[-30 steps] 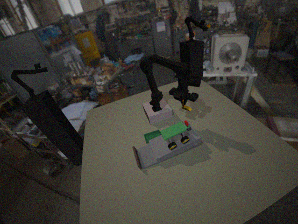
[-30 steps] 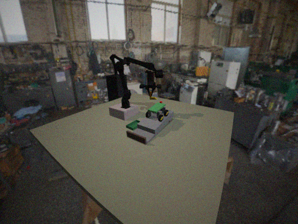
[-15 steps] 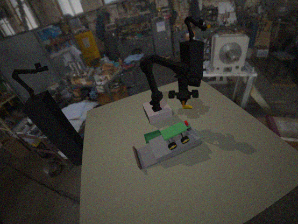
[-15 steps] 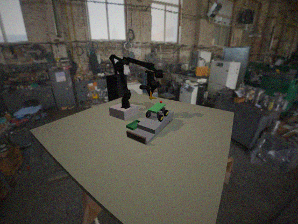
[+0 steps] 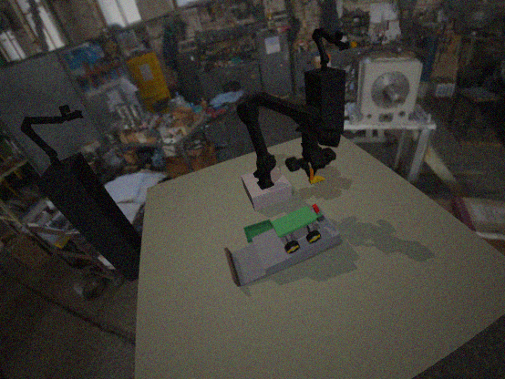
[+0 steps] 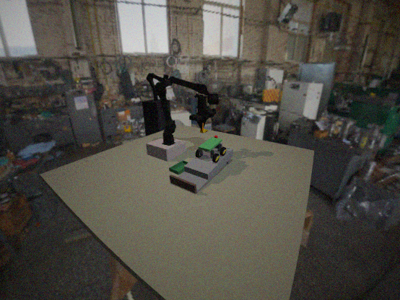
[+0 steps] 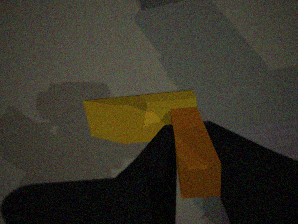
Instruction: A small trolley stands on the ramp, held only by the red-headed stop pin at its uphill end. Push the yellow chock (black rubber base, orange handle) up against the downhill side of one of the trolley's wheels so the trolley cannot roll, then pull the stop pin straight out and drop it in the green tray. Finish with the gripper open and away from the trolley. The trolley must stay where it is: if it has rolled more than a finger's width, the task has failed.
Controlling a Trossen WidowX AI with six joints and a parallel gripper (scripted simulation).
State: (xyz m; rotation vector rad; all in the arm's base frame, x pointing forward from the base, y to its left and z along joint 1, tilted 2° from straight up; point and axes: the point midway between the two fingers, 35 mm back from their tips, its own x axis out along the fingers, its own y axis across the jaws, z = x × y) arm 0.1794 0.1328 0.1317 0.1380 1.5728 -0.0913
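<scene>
Now: the red-headed stop pin 14 cm ahead of my gripper tip, 6 cm to the right of it and 5 cm below it. Also, from my gripper tip: grey ramp: 15 cm ahead, 17 cm to the right, 13 cm below; then yellow chock: 2 cm to the left, 1 cm below; then trolley: 15 cm ahead, 16 cm to the right, 6 cm below.
</scene>
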